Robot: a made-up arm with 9 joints. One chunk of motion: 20 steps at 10 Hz.
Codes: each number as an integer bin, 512 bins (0 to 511) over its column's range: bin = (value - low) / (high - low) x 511, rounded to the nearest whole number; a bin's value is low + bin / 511 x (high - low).
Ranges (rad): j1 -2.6..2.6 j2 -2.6..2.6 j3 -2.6..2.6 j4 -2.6..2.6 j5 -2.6..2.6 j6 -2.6..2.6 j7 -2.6..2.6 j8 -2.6..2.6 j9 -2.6..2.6
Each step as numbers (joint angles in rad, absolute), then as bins.
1 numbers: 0.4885 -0.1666 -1.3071 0.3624 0.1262 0.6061 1.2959 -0.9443 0.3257
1 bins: 304 239 127 291 268 315 383 163 288
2 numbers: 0.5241 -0.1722 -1.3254 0.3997 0.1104 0.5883 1.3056 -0.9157 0.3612
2 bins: 307 239 125 295 266 313 384 166 291
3 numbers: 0.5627 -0.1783 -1.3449 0.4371 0.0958 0.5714 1.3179 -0.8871 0.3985
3 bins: 311 238 123 298 265 312 385 168 295
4 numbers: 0.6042 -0.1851 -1.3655 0.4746 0.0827 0.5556 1.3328 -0.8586 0.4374
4 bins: 315 237 121 302 264 310 386 171 298
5 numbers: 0.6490 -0.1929 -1.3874 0.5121 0.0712 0.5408 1.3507 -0.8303 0.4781
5 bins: 319 237 119 306 262 309 388 174 302
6 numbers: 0.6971 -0.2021 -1.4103 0.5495 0.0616 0.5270 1.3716 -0.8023 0.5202
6 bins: 324 236 117 309 262 307 390 177 307
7 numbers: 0.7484 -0.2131 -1.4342 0.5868 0.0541 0.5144 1.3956 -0.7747 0.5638
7 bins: 329 235 115 313 261 306 393 179 311
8 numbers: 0.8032 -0.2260 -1.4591 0.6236 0.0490 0.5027 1.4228 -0.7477 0.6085
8 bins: 334 233 112 317 260 305 395 182 315
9 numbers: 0.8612 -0.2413 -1.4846 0.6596 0.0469 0.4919 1.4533 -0.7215 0.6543
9 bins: 340 232 110 320 260 304 398 185 320
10 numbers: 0.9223 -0.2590 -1.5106 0.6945 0.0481 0.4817 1.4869 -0.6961 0.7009
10 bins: 346 230 107 324 260 303 402 187 324
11 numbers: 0.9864 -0.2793 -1.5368 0.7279 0.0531 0.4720 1.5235 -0.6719 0.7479
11 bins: 352 228 104 327 261 302 405 189 329
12 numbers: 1.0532 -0.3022 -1.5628 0.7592 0.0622 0.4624 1.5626 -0.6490 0.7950
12 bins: 359 226 102 330 262 301 409 192 334
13 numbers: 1.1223 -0.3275 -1.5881 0.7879 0.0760 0.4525 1.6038 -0.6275 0.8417
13 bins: 366 223 99 333 263 300 413 194 338
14 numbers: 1.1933 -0.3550 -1.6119 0.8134 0.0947 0.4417 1.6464 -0.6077 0.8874
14 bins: 373 221 97 335 265 299 417 196 343
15 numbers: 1.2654 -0.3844 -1.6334 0.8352 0.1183 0.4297 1.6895 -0.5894 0.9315
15 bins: 380 218 95 338 267 298 422 198 347
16 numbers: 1.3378 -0.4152 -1.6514 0.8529 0.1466 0.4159 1.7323 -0.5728 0.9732
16 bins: 387 215 93 339 270 296 426 199 351
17 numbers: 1.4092 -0.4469 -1.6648 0.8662 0.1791 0.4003 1.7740 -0.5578 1.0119
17 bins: 394 212 92 341 273 295 430 201 355
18 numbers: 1.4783 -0.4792 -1.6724 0.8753 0.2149 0.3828 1.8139 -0.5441 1.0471
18 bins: 401 208 91 342 277 293 434 202 358
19 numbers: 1.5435 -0.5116 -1.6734 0.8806 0.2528 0.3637 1.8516 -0.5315 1.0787
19 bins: 407 205 91 342 280 291 437 203 362
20 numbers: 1.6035 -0.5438 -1.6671 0.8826 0.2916 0.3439 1.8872 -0.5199 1.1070
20 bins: 413 202 92 342 284 289 441 204 364
